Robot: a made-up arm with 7 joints.
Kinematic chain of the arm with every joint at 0, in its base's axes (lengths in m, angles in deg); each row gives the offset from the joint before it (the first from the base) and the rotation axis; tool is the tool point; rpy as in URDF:
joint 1: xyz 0 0 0.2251 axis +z
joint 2: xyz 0 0 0 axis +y
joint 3: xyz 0 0 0.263 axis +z
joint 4: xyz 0.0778 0 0 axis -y
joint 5: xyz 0.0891 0 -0.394 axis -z
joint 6: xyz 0 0 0 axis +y
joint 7: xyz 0.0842 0 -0.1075 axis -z
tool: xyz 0 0 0 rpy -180 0 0
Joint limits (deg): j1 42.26..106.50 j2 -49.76..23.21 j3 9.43..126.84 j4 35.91..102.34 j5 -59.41..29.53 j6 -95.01..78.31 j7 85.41..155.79
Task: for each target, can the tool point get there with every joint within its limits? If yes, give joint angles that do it. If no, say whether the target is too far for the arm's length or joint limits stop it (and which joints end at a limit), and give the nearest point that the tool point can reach.
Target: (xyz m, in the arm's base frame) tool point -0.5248 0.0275 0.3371
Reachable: yes | joints 86.88 3.67 92.47 43.16 6.12 -42.43 121.31
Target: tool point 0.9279 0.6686 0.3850
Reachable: no: too far | nearest point 0.4814 0.5198 0.4155 | short by 0.472 m
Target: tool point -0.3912 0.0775 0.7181
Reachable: yes | joints 69.35 -34.16 47.74 90.62 -48.37 -64.18 131.57
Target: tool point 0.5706 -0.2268 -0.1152
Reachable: no: joint limits stop it (at a limit: joint 1, joint 2, joint 3, joint 4, joint 5, joint 6) | nearest point 0.2530 0.2185 -0.0429 | short by 0.552 m
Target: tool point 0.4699 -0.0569 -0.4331
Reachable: no: joint limits stop it (at a limit: joint 1, joint 2, joint 3, joint 4, joint 5, joint 6) | nearest point 0.2530 0.2185 -0.0429 | short by 0.525 m
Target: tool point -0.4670 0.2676 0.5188
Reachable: yes | joints 55.54 -13.97 88.51 64.85 6.17 -48.61 103.90
